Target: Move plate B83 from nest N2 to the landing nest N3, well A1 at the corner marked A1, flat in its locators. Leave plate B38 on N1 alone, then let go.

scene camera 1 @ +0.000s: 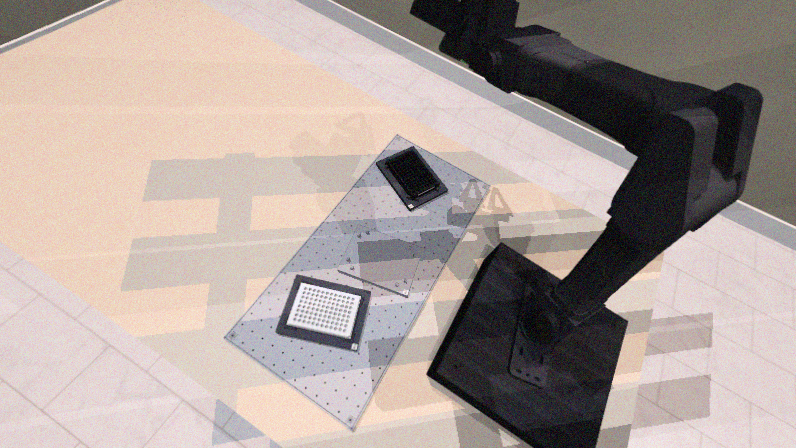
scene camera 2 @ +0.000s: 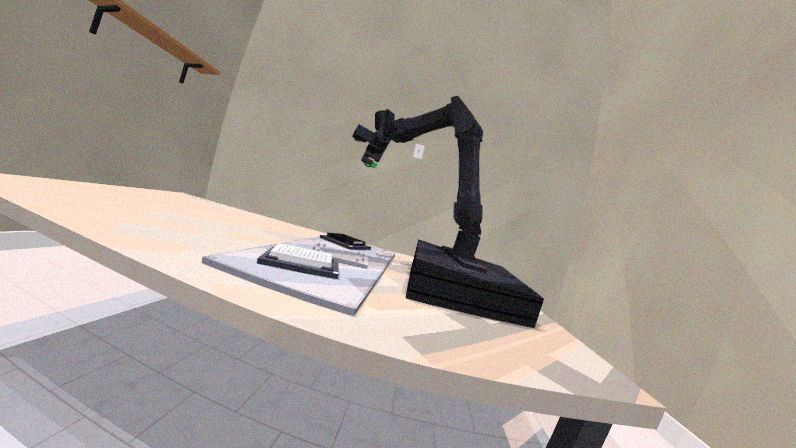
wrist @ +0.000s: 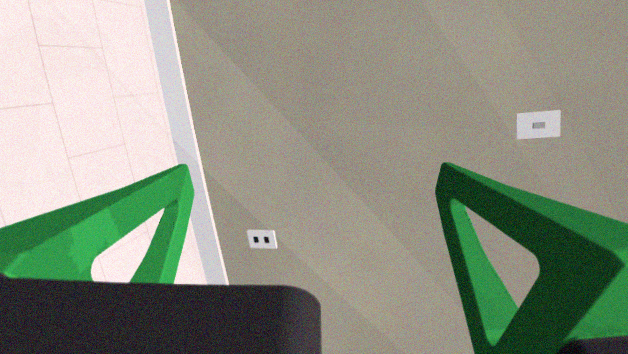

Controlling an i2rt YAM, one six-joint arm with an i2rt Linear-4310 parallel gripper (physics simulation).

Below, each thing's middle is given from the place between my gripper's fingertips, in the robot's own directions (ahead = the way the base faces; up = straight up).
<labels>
Now: hand 39 cm to the right of the landing nest (scene camera 1: 385,261) and 36 cm above it.
</labels>
